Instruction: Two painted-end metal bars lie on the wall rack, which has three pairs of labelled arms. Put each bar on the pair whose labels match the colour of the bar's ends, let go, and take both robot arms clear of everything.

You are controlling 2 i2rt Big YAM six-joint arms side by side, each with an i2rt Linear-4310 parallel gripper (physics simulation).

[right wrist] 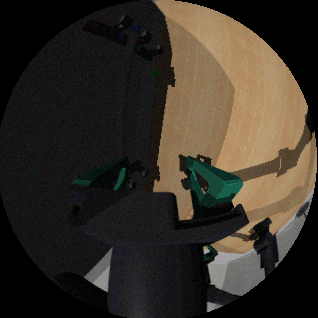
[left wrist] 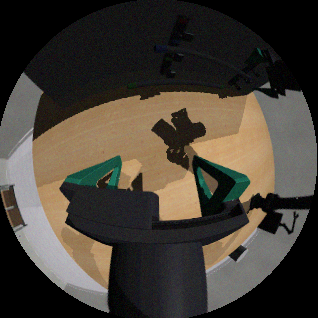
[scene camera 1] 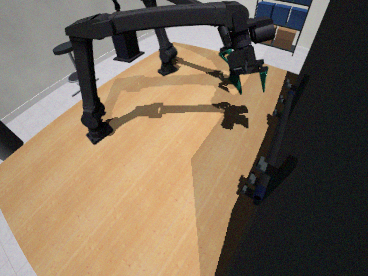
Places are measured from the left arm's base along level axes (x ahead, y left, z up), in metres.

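Pixels of known places: left gripper, fingertip midpoint: (left wrist: 156, 158); right gripper, fingertip midpoint: (right wrist: 156, 159) (left wrist: 248, 75) (scene camera 1: 252, 92); left arm's base, origin of the base link: (right wrist: 261, 223) (scene camera 1: 167, 71); right arm's base, origin of the base link: (left wrist: 253, 200) (scene camera 1: 100, 133).
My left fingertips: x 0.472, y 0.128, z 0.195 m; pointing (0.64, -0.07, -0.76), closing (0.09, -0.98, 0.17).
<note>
Ahead of a thing's pixels: the offset from my left fingertips to its top centre. Level surfaces: height alone.
The blue-ended bar {dx +0.386, dy -0.214, dz +0.002 m} (scene camera 1: 282, 135) (left wrist: 200, 56) lies across the wall rack {dx +0.455, dy -0.411, dz +0.111 m} (scene camera 1: 248, 183) (left wrist: 179, 31) (right wrist: 106, 31). In the left wrist view its blue end is at the middle arm, between the red-labelled and green-labelled arms; its far support is too dark to tell. The green-ended bar {dx +0.372, dy -0.132, dz -0.169 m} (left wrist: 175, 84) (right wrist: 150, 107) lies lower, along the wall near the table's edge. My right gripper (scene camera 1: 252, 92) (right wrist: 156, 159) is open and empty, near the rack's far end and apart from the bars. My left gripper (scene camera 1: 225, 56) (left wrist: 156, 158) is open and empty over the table, partly hidden behind the right arm in the scene view.
The right arm (scene camera 1: 170, 18) reaches across the wooden table {dz -0.195 m} (scene camera 1: 125, 200) in front of the left arm. The dark wall (scene camera 1: 330, 165) stands along the right side. A stool (scene camera 1: 64, 48) and a shelf unit with blue bins are beyond the table.
</note>
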